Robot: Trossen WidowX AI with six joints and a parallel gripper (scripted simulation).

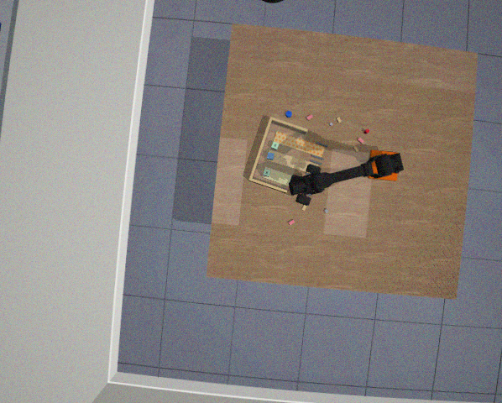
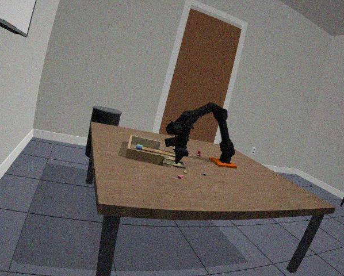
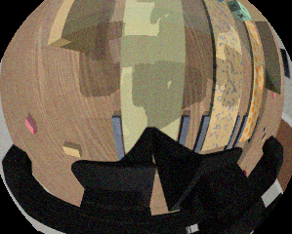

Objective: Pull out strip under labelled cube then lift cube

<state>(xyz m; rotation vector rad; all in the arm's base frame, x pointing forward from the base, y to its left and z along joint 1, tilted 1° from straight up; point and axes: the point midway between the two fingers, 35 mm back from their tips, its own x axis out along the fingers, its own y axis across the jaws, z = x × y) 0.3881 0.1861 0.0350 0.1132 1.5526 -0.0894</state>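
Now: gripper tip 9 cm short of the pale green strip and 1 cm to the left of it.
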